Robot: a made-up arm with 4 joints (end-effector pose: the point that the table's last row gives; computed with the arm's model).
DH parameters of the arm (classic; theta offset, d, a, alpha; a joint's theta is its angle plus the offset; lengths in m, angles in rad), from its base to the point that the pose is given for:
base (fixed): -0.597 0 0.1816 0
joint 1: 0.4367 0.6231 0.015 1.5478
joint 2: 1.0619 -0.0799 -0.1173 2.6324
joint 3: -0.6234 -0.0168 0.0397 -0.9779
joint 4: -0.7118 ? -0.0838 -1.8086
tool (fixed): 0.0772 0.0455 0 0
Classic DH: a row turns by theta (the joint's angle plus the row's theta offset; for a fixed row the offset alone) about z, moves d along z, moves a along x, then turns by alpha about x.
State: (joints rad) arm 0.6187 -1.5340 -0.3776 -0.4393
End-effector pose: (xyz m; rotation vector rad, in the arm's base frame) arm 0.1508 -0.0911 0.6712 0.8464 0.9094 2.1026
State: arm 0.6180 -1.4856 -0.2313 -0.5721
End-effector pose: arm 0.1529 -0.0903 0.6654 0.7997 1.0315 2.0940
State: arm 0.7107 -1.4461 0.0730 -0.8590
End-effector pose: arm 0.1566 -0.0856 0.6483 0.7351 1.4035 2.1284
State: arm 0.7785 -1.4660 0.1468 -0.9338
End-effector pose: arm 0.1564 -0.0835 0.6431 0.7158 1.5553 2.1557
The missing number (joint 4, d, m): 0.0358
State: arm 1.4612 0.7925 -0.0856 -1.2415
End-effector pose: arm 0.0940 -0.1251 0.6105 -1.3306 -1.3211 2.2808
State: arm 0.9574 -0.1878 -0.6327 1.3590
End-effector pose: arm 0.0921 -0.0775 0.4940 1.9142 -1.0027 2.0300
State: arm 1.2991 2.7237 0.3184 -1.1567
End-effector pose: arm 0.1422 -0.0783 0.6153 -1.0642 -2.4864 0.4638
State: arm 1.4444 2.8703 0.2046 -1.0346
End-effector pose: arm 0.1442 -0.0707 0.6129 -0.8392 -2.6984 0.1942
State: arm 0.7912 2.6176 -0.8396 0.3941
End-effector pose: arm 0.1976 -0.0513 0.6537 1.5919 1.8096 -0.1443
